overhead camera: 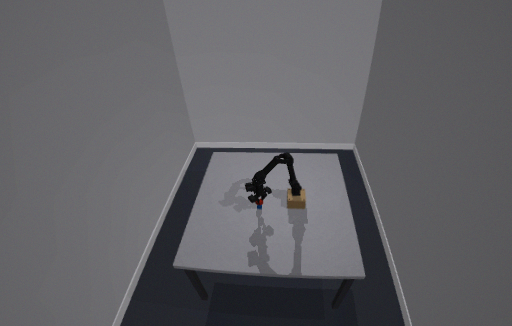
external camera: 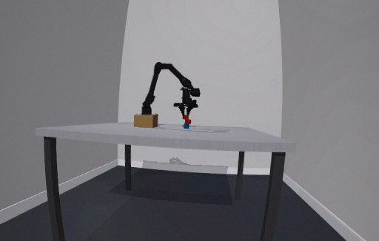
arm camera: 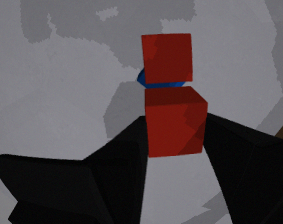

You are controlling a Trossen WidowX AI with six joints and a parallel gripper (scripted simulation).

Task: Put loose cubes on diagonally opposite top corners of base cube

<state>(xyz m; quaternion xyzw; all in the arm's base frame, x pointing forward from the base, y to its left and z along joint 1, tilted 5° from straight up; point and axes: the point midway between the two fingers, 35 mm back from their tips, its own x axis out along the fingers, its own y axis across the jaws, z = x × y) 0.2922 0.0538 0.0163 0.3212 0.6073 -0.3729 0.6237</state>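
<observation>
My gripper tip is 1 cm short of the blue cube, 1 cm to the left of it and 7 cm above it.
</observation>
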